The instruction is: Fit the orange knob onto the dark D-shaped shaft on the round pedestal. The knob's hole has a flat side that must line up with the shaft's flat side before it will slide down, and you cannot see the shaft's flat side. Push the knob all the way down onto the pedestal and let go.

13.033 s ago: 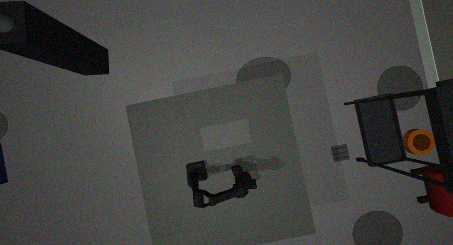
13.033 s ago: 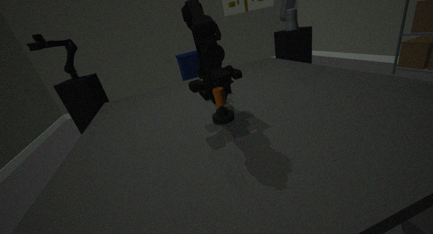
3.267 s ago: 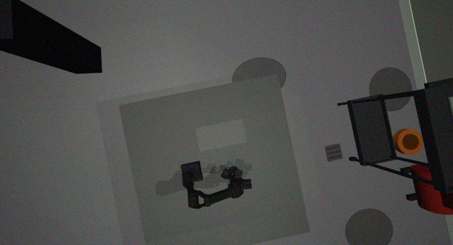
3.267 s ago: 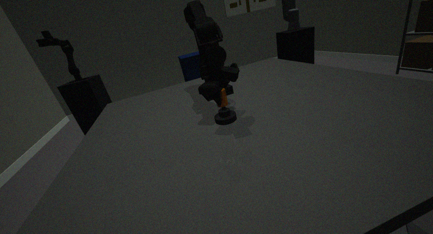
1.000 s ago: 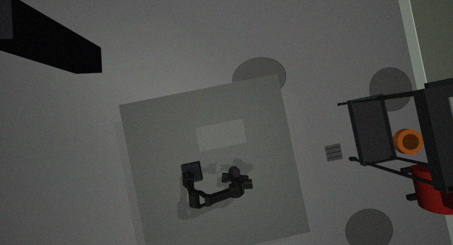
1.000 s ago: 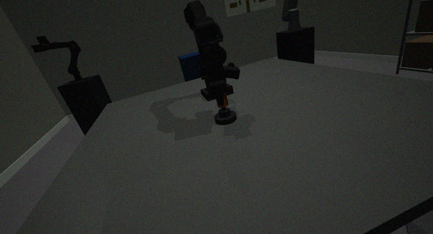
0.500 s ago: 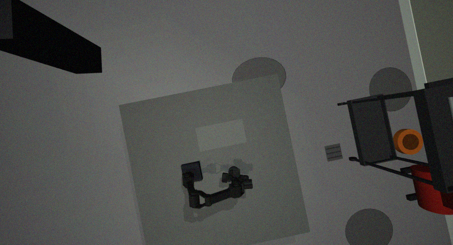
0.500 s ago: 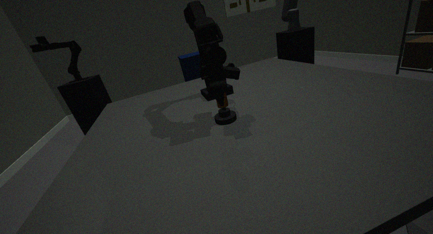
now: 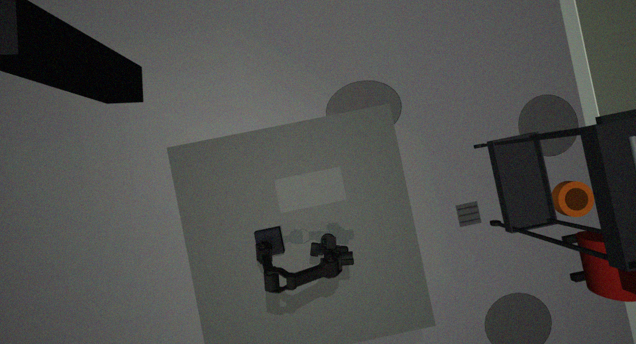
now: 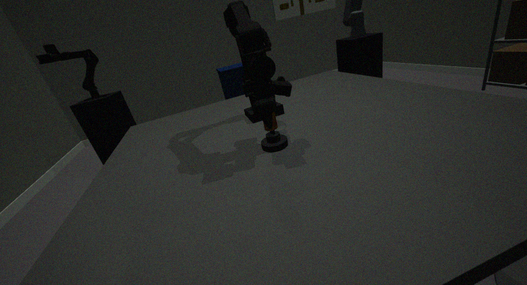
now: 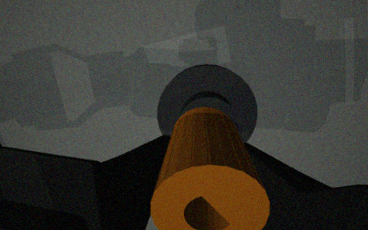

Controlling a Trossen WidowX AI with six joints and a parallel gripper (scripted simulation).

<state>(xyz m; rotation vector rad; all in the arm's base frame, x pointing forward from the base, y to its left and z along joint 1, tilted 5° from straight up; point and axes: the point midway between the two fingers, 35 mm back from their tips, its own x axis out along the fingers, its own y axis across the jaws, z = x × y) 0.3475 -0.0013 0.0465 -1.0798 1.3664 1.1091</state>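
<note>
My gripper tip is now 20 mm below the orange knob. Also, from my gripper tip: dark round pedestal: 40 mm below.
</note>
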